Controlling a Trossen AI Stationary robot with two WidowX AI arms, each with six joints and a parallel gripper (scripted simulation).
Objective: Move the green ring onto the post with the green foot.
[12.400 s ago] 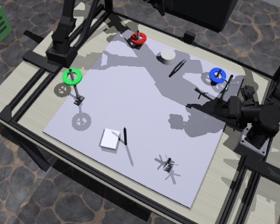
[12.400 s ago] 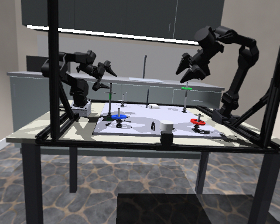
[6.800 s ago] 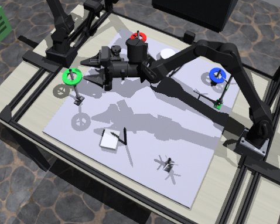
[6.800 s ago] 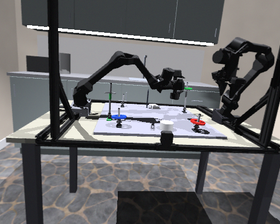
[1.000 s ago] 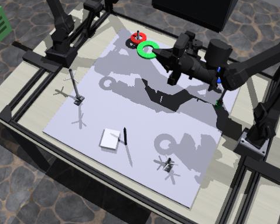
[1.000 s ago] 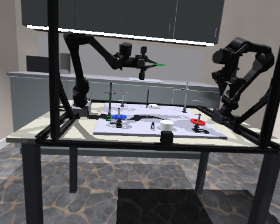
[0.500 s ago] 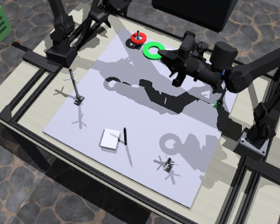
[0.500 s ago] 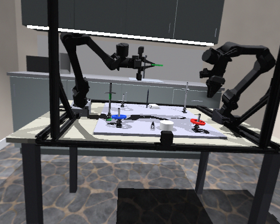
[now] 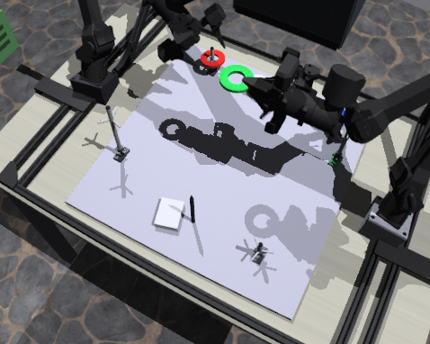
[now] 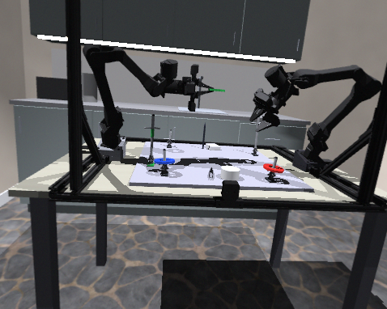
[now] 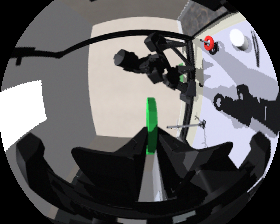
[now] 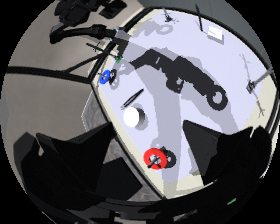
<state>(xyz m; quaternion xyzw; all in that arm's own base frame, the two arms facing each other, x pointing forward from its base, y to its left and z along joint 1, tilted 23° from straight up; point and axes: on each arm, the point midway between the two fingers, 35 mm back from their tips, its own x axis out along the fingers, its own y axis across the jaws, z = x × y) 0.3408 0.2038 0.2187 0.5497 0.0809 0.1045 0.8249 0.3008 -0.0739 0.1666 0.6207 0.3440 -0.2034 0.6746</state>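
The green ring lies 130 mm ahead of my right hand, 150 mm to the left of it and 100 mm above it. From my right hand the other things lie so: blue ring (100 mm behind, 350 mm to the left, 160 mm below); then black pen (330 mm ahead, 160 mm to the left, 100 mm below); then white block (350 mm ahead, 110 mm to the left, 190 mm below).
My left gripper is now 50 mm to the left of the green ring. The rest, counted from my left hand: blue ring 220 mm behind, 150 mm to the left, 260 mm below; then small post 210 mm ahead, 140 mm to the left, 250 mm below; then black pen 200 mm ahead, 40 mm to the right, 200 mm below.
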